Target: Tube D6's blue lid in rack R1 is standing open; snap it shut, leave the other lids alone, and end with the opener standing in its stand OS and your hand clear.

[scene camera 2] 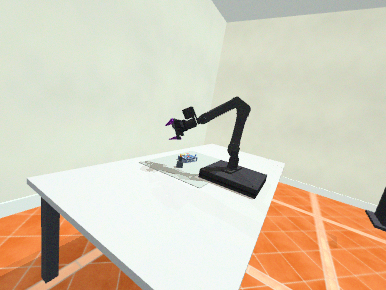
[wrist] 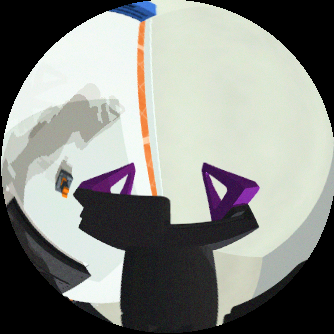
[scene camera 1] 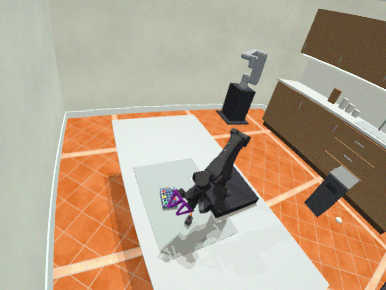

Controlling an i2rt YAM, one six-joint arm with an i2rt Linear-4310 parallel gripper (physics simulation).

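Where they show: gripper, fingertip midpoint: [scene camera 2: 167, 132] [wrist: 168, 165] [scene camera 1: 172, 211]; arm's base, origin of the base link: [scene camera 2: 231, 169] [scene camera 1: 220, 183].
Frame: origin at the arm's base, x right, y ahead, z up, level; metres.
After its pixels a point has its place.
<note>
Rack R1 [scene camera 1: 164, 198] @(x -0.024, y 0.381, z -0.010 m) [scene camera 2: 189, 158] @(x -0.042, y 0.315, z -0.019 m) is a small blue rack of tubes with coloured lids on the grey mat; my fingers partly cover it in scene camera 1. Tube D6 and its lid are too small to tell apart. The stand OS [scene camera 1: 188, 220] @(x -0.191, y 0.289, z -0.022 m) [scene camera 2: 180, 164] [wrist: 63, 178] @(x -0.193, y 0.287, z -0.025 m) is a small dark block beside the rack, and the orange-ended opener [scene camera 1: 190, 215] @(x -0.192, y 0.288, z 0.033 m) [wrist: 65, 191] @(x -0.184, y 0.285, z 0.025 m) shows upright at it. My gripper [scene camera 1: 173, 209] @(x -0.213, y 0.409, z 0.156 m) [scene camera 2: 168, 131] @(x -0.213, y 0.409, z 0.156 m) [wrist: 168, 165] @(x -0.213, y 0.409, z 0.156 m) has purple fingers spread wide, open and empty, well above the mat and tilted toward the far wall. The rack does not show in the wrist view.
The grey mat [scene camera 1: 155, 225] @(x -0.168, y 0.465, z -0.048 m) [scene camera 2: 165, 158] @(x -0.144, y 0.454, z -0.048 m) lies on the white table [scene camera 1: 135, 132] @(x 0.693, y 0.462, z -0.051 m) [scene camera 2: 150, 210] @(x -0.645, y 0.029, z -0.052 m). The arm's black base [scene camera 1: 242, 196] @(x -0.131, y -0.103, z -0.002 m) [scene camera 2: 240, 179] @(x -0.120, y -0.107, z -0.002 m) stands beside the mat. A blue object [wrist: 137, 9] shows at the top of the wrist view. Another arm on a pedestal [scene camera 1: 237, 102] stands off the table.
</note>
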